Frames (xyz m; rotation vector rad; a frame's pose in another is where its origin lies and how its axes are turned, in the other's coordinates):
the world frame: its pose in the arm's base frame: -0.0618 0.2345 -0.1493 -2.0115 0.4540 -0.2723
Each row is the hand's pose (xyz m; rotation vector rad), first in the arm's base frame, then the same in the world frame.
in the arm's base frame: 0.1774 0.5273 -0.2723 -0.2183 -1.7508 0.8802
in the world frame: 0.0910 -0.0607 0.3822 1.2106 -2.2654 -1.0882
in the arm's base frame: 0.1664 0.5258 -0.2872 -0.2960 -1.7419 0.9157
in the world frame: 0.0818 -0.0446 0.3838 1.1227 -2.2671 -1.0605
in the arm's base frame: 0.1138 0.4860 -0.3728 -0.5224 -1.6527 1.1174
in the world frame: 0.0515 0.0584 0.3715 0.8363 -2.3219 -0.8697
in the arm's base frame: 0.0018 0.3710 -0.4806 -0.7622 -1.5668 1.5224
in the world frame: -0.0002 0.2243 0.2866 0.3755 -2.4950 -0.6021
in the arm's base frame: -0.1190 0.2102 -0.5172 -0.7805 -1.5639 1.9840
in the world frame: -0.0404 0.3478 0.1288 -0.0331 -2.7664 -0.3858
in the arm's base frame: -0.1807 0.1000 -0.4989 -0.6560 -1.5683 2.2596
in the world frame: -0.0490 0.3898 0.0086 -0.2167 -2.9672 -0.2480
